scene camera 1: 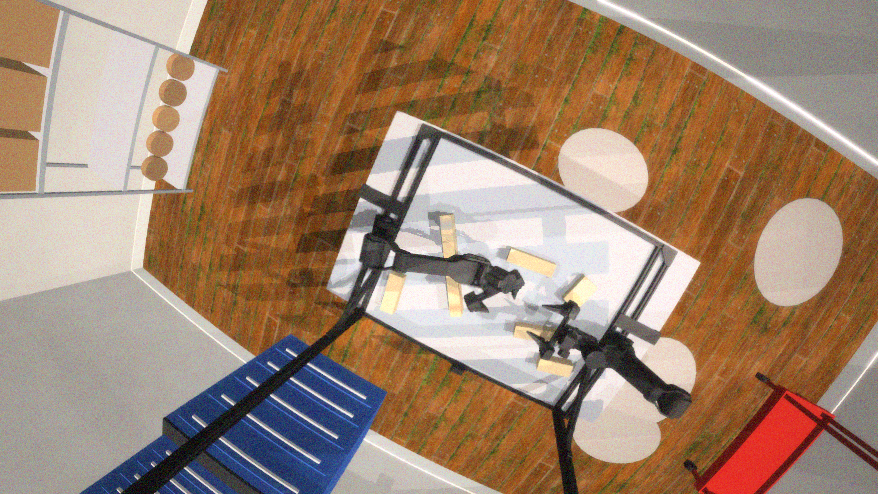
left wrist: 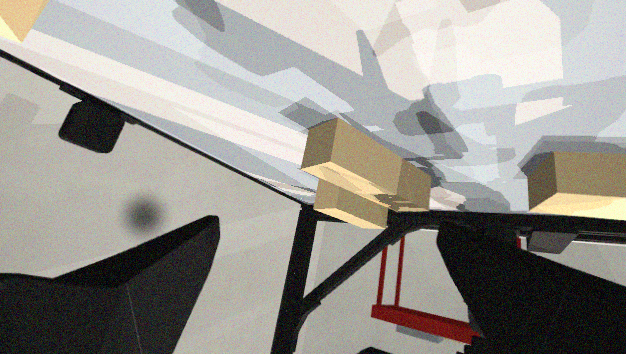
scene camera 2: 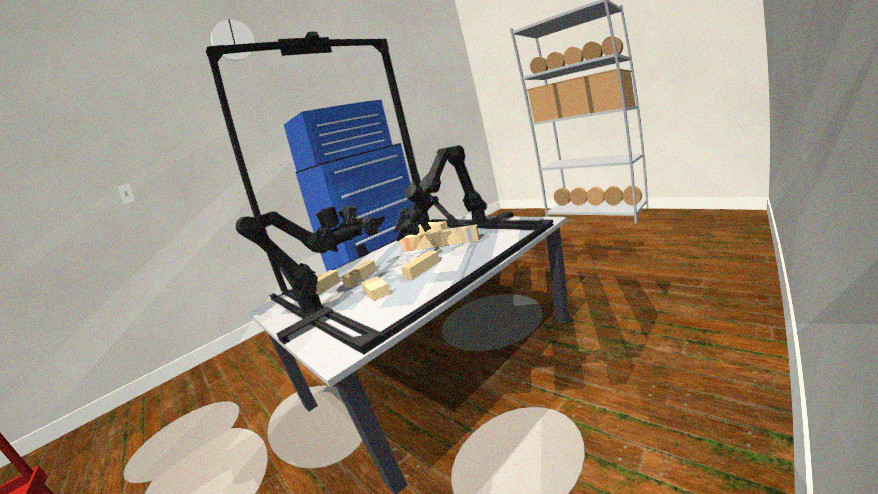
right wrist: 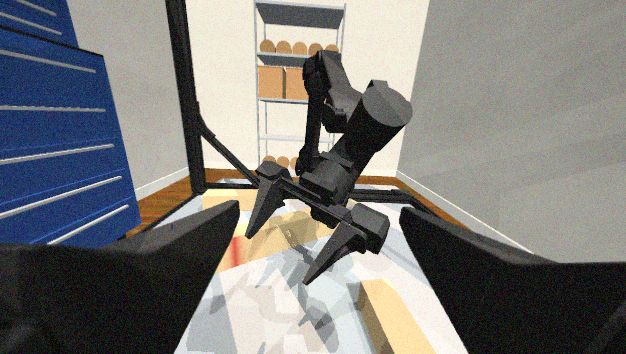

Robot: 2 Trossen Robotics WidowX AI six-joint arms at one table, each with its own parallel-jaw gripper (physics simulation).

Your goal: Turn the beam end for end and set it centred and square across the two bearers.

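Seen in the pictures: left gripper, fingertip midpoint: (scene camera 1: 501, 305) (left wrist: 330, 229) (scene camera 2: 396, 236) (right wrist: 272, 258); right gripper, fingertip midpoint: (scene camera 1: 534, 318) (scene camera 2: 377, 217) (right wrist: 321, 210); left arm's base, link origin: (scene camera 1: 388, 225) (scene camera 2: 479, 222); right arm's base, link origin: (scene camera 1: 614, 339) (left wrist: 495, 229) (scene camera 2: 311, 310).
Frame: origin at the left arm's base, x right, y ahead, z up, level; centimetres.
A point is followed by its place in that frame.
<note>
The long light-wood beam (scene camera 1: 454, 299) @(z 4.4, x 11.6, y 32.5 cm) (scene camera 2: 455, 236) @(z 1.6, x -5.7, y 24.1 cm) (right wrist: 295, 229) @(z 2.3, x 2.4, y 29.0 cm) lies left of the table's middle in scene camera 1. A red band (right wrist: 235, 251) @(z 1.4, x 12.8, y 35.3 cm) shows near its near end in the right wrist view; my left arm covers its middle in scene camera 1. Shorter wood blocks lie around it; I cannot tell which two are the bearers. My left gripper (scene camera 1: 497, 301) @(z 9.8, x 4.2, y 46.9 cm) (scene camera 2: 411, 233) @(z 9.8, x 4.2, y 46.9 cm) (left wrist: 330, 229) @(z 9.8, x 4.2, y 46.9 cm) (right wrist: 272, 258) @(z 9.8, x 4.2, y 46.9 cm) is open and empty, to the right of the beam in scene camera 1. My right gripper (scene camera 1: 537, 320) @(z 20.5, x 0.0, y 55.7 cm) is open and empty, over the blocks at lower right.
One block (scene camera 1: 392, 293) @(z 2.8, x 21.2, y 11.7 cm) lies left of the beam. Others (scene camera 1: 531, 261) @(z 2.5, x -11.7, y 49.7 cm) (scene camera 1: 578, 290) @(z 1.9, x -10.1, y 69.1 cm) (scene camera 1: 531, 330) @(z 2.5, x 9.9, y 61.6 cm) (scene camera 1: 554, 367) @(z 3.1, x 18.5, y 76.3 cm) lie to its right. A black frame (scene camera 2: 230, 122) @(z 71.3, x 34.1, y 88.8 cm) stands on the table (scene camera 1: 684, 264) @(z -1.9, x -35.4, y 101.3 cm). A blue cabinet (scene camera 1: 294, 399) (scene camera 2: 343, 132) and a shelf rack (scene camera 2: 564, 19) stand beyond.
</note>
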